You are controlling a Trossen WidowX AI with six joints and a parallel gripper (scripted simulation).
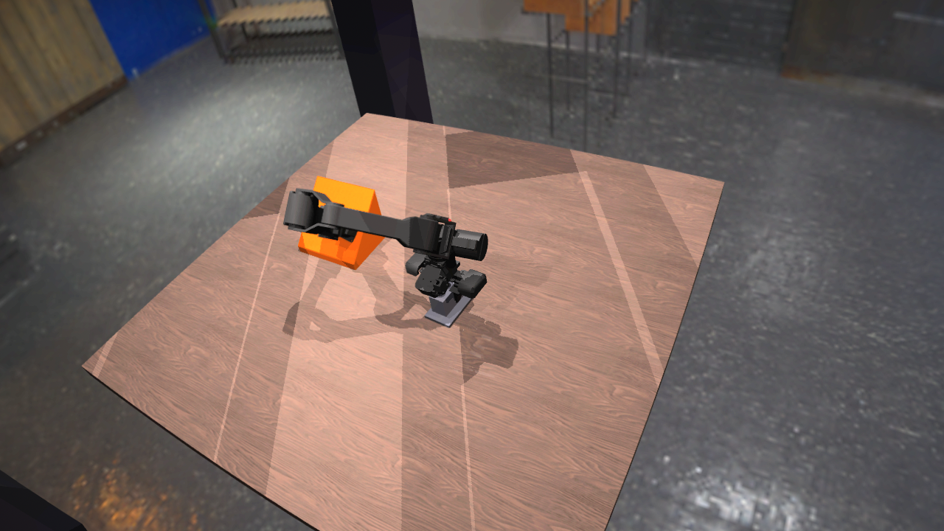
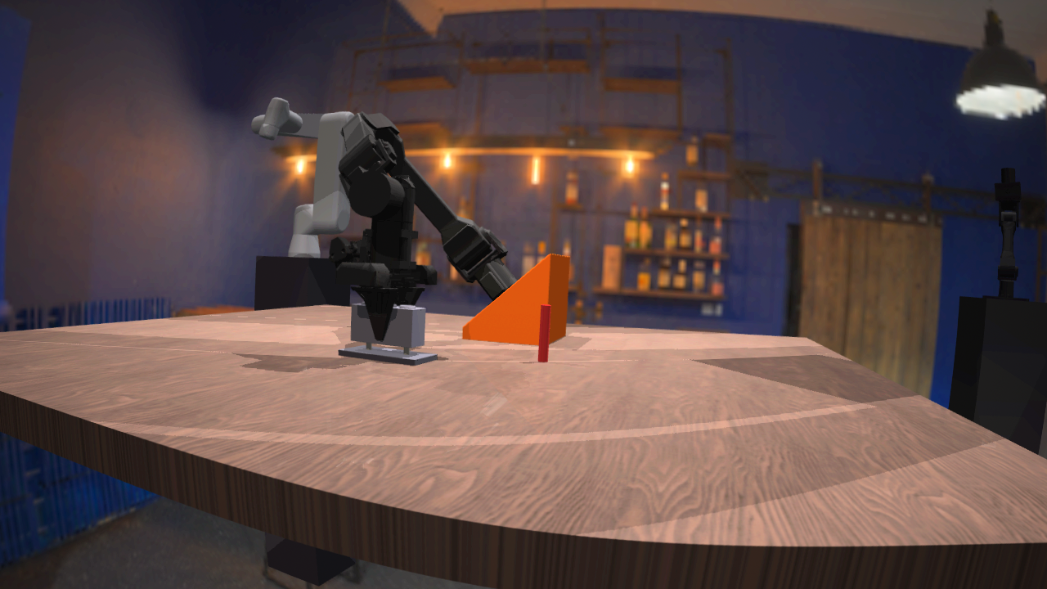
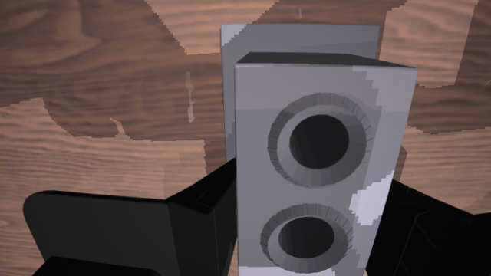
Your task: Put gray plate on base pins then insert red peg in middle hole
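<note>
The base is 20 mm below my gripper tip. From my gripper tip the other things lie so: gray plate: 30 mm above; then red peg: 130 mm behind, 180 mm to the left, 10 mm above.
</note>
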